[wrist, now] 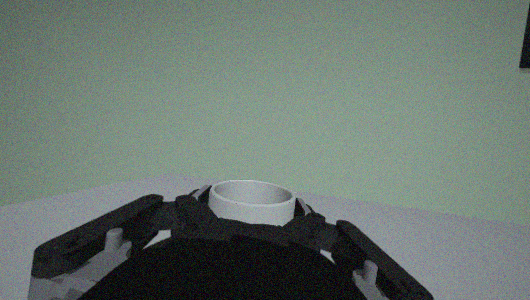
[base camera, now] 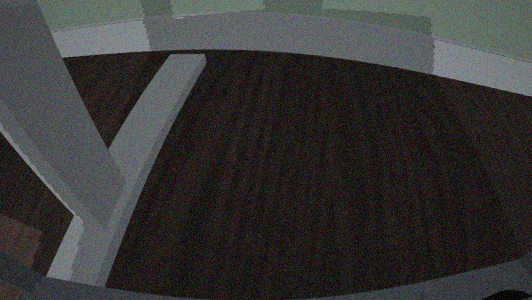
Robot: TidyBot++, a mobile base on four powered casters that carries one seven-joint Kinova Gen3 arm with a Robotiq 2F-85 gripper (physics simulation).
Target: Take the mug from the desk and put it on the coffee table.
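Frame: origin at the arm's base, x right, y down, z ahead, level; metres.
Seen in the pictures: gripper, between the fingertips: [wrist: 252, 201].
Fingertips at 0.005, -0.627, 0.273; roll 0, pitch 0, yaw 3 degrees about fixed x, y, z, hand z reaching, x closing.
Observation:
Pixels of each thing's top centre, then the offset from my fingertips to it, as dx, dy, dz. "pt": a spot on its surface instead. Level surfaces: height alone.
- white mug, a spot on its surface: [wrist: 251, 212] pt +0.001, -0.007, -0.043
- pale desk top, height of its surface: dy +0.073
- dark-edged object, a spot on its surface: [wrist: 526, 40] pt +0.674, -0.402, +0.266
A white mug [wrist: 251, 212] stands upright at the middle of the wrist view, its round rim and part of its inside showing. Its lower part is hidden behind the gripper's body. It is over the pale desk top [wrist: 430, 240]. My gripper [wrist: 252, 201] is shut on the mug, with one fingertip against each side just below the rim. No handle can be made out. The gripper and mug do not show in the base camera view. I cannot make out the coffee table in either view.
A green wall [wrist: 260, 100] rises behind the desk, with a dark-edged object [wrist: 526, 40] at the upper right. In the base camera view, grey-white beams [base camera: 60, 100] [base camera: 150, 110] cross at the left over dark wood flooring [base camera: 300, 175]. A pale baseboard [base camera: 290, 37] runs behind.

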